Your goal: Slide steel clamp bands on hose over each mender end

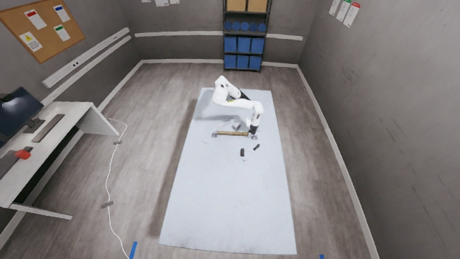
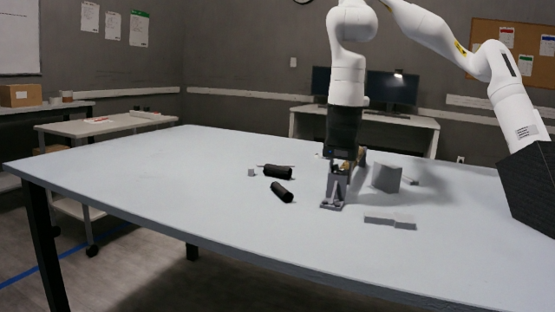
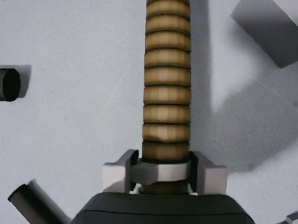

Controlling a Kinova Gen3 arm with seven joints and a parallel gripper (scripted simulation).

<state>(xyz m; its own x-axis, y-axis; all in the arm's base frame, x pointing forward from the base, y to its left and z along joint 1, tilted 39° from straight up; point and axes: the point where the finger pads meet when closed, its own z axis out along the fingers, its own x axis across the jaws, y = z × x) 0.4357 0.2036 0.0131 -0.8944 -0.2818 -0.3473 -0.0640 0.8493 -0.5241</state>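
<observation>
Now: the grey block 90 mm behind my hand, 130 mm to the right of it and 20 mm below it.
</observation>
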